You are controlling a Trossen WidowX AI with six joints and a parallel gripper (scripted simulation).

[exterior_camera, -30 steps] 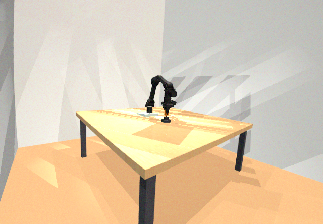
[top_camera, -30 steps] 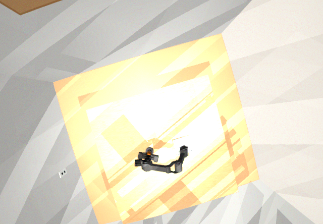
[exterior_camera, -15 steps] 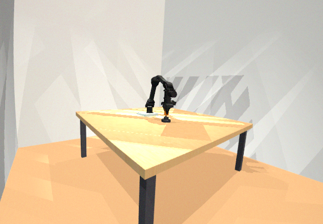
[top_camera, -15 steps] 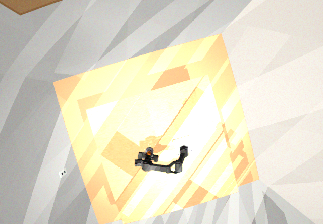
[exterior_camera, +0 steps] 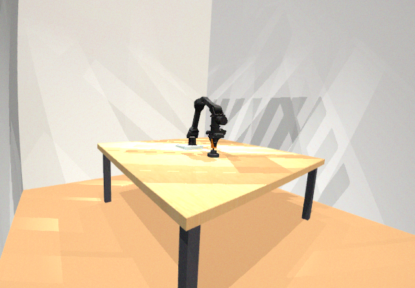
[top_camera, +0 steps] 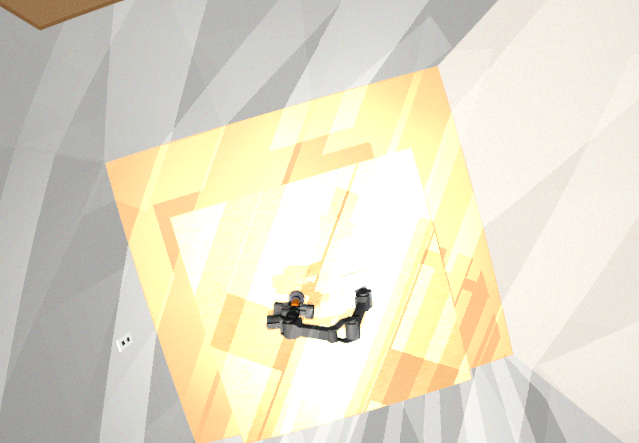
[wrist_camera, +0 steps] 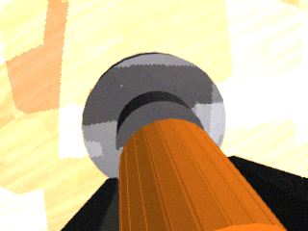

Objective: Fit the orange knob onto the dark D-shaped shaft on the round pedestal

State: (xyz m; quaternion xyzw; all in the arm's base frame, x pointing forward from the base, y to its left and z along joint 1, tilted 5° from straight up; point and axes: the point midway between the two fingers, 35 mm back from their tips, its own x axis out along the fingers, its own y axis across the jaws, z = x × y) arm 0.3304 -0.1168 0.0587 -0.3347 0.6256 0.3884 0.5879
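My gripper tip is 2 cm below the orange knob. From my gripper tip the other things lie so: pedestal: 4 cm below.
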